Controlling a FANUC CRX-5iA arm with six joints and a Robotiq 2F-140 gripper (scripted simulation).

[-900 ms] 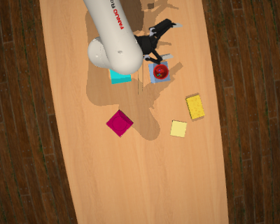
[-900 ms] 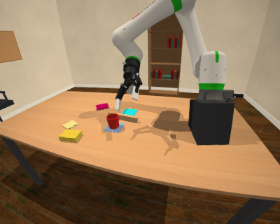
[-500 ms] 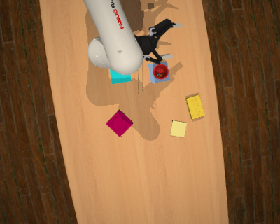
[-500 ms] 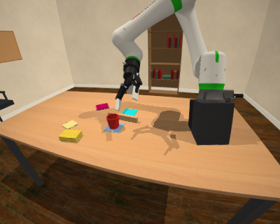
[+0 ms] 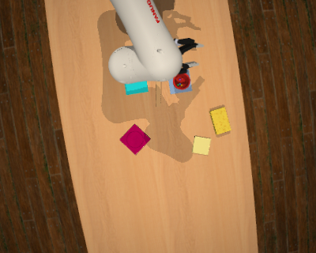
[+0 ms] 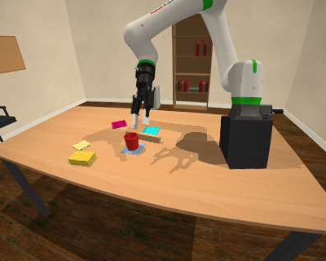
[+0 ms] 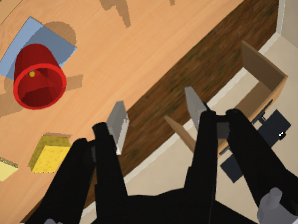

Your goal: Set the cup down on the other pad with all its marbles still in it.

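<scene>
My gripper is now 160 mm above the red cup, 80 mm short of it and 60 mm to the left of it. From my hand the other things lie so: yellow sponge: 300 mm ahead, 170 mm below, 70 mm to the left; thin wooden rail: 180 mm below, 150 mm to the right, 50 mm ahead; pale yellow block: 380 mm ahead, 180 mm below, 50 mm to the right.
</scene>
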